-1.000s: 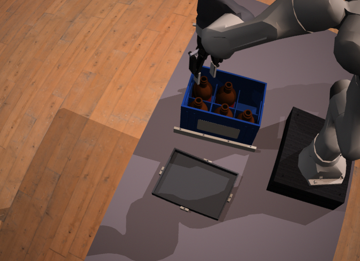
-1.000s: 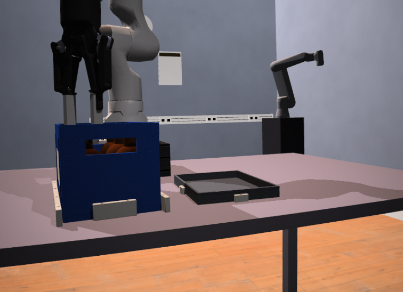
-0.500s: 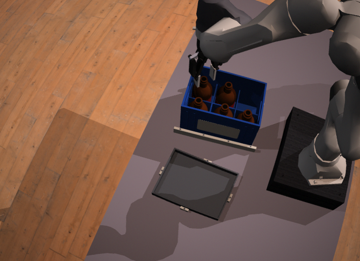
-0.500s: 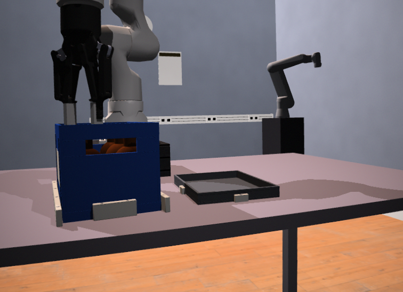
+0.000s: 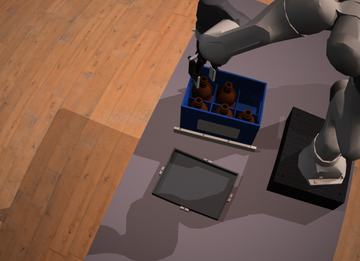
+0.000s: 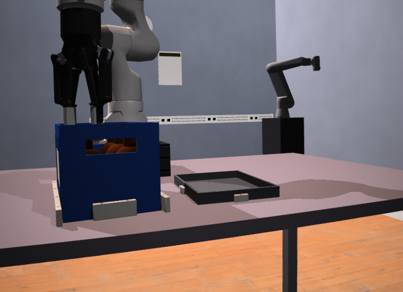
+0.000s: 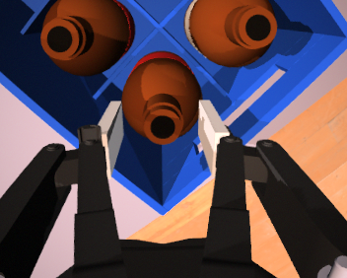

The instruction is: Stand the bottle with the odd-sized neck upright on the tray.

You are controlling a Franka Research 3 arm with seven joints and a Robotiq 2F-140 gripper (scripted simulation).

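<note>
Right now the crate is 90 mm below my hand, 90 mm behind it and 50 mm to the left of it. Round my hand: bottle (170 mm behind, 90 mm to the left, 90 mm below); then dark tray (330 mm to the left, 160 mm below, 60 mm behind).
</note>
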